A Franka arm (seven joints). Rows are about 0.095 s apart.
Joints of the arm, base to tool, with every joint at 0 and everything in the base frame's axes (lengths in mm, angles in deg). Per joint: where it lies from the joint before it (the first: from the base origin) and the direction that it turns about. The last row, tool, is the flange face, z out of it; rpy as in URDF.
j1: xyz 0 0 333 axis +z
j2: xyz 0 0 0 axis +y
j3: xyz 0 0 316 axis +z
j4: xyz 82.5 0 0 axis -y
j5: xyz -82.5 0 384 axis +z
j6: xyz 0 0 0 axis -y
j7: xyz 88 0 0 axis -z
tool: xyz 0 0 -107 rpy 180 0 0
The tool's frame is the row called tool.
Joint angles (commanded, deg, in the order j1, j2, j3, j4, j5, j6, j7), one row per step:
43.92 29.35 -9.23 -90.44 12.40 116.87 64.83
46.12 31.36 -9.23 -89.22 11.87 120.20 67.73
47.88 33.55 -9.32 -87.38 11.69 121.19 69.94
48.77 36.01 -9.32 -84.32 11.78 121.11 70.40
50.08 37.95 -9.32 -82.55 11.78 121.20 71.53
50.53 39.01 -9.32 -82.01 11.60 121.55 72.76
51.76 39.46 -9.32 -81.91 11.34 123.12 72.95
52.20 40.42 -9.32 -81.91 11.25 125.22 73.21
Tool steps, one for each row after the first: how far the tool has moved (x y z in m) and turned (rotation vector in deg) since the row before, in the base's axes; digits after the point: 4 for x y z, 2 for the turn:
-0.0069 0.0269 -0.0094 0.42 -2.43 -0.66
-0.0068 0.0220 -0.0102 -0.16 -0.71 -0.36
-0.0001 0.0175 -0.0057 0.15 -0.53 0.68
-0.0072 0.0173 -0.0098 -0.28 -0.03 0.35
-0.0024 0.0057 -0.0084 -0.40 -0.01 -0.66
-0.0083 0.0127 -0.0024 0.51 -1.15 1.07
-0.0013 0.0055 -0.0087 0.50 -1.07 0.09

